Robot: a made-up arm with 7 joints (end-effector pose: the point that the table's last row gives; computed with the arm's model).
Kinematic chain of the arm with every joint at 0, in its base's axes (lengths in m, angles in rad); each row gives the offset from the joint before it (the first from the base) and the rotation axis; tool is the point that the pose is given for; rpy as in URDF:
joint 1: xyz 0 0 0.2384 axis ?
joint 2: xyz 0 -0.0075 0.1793 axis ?
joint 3: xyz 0 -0.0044 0.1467 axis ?
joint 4: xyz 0 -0.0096 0.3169 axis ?
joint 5: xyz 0 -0.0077 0.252 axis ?
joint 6: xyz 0 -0.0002 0.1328 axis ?
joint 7: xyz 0 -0.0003 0.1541 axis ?
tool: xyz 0 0 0 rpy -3.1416 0 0
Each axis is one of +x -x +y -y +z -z.
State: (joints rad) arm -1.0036 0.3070 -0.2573 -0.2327 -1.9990 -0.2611 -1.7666
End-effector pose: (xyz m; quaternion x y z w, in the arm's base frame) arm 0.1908 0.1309 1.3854 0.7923 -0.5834 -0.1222 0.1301
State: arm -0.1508 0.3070 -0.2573 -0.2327 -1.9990 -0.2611 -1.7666
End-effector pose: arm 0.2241 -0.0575 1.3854 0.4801 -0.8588 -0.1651 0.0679
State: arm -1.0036 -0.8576 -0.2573 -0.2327 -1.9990 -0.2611 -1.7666
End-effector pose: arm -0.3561 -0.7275 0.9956 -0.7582 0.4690 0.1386 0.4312
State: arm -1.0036 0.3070 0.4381 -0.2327 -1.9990 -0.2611 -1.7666
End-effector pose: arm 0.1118 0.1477 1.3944 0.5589 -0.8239 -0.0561 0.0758
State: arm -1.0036 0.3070 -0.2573 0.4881 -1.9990 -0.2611 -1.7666
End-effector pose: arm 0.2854 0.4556 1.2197 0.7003 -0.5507 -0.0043 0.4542
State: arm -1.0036 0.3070 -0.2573 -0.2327 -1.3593 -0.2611 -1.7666
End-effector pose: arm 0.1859 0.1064 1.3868 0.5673 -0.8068 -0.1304 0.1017
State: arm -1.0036 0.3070 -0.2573 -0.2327 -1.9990 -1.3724 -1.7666
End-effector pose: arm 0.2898 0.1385 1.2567 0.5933 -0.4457 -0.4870 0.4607
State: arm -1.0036 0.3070 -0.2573 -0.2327 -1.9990 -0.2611 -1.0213
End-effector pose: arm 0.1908 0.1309 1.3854 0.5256 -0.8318 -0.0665 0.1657
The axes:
joint 1: -z
joint 2: +y
joint 3: -z
joint 4: +y
joint 5: -z
joint 6: +y
joint 7: -z

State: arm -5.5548 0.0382 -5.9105 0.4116 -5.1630 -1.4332 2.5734
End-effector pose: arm 0.1692 -0.0666 1.2742 -0.4951 -0.6354 0.5903 0.0511
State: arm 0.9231 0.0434 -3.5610 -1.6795 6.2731 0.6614 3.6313
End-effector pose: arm 0.4614 -0.2574 0.8999 -0.7619 0.4059 0.5044 0.0159
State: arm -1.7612 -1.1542 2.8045 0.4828 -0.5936 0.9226 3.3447
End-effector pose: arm 0.3269 -0.8332 0.5033 0.1335 -0.4714 -0.5491 0.6771
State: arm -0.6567 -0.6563 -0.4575 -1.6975 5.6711 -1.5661 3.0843
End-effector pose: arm -0.1528 -0.4576 0.4755 -0.1612 -0.5066 0.3401 0.7757
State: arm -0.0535 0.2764 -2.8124 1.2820 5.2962 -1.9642 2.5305
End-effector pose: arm -0.0606 0.2079 1.0878 0.7479 0.1510 -0.5786 0.2884
